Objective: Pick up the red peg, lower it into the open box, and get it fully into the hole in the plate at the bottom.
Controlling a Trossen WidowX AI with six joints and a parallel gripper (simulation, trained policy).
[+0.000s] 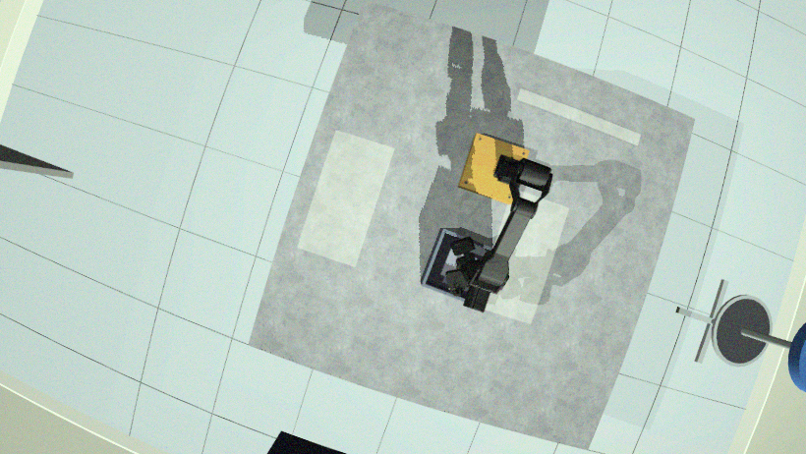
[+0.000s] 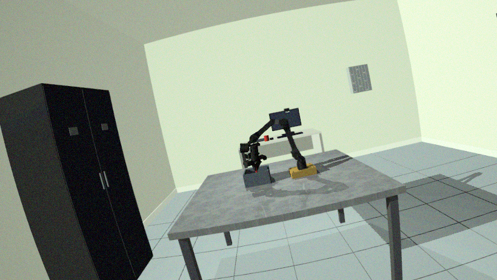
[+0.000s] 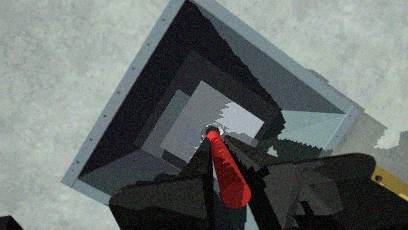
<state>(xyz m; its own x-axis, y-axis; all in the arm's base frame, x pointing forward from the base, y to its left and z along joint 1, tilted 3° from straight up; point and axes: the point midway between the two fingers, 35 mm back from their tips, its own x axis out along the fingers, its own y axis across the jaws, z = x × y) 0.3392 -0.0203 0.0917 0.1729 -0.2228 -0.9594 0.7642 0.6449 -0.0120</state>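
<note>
Now: gripper tip 2 cm below the red peg. The rest, counted from my gripper tip: grey box: 6 cm below; light grey plate: 4 cm below.
</note>
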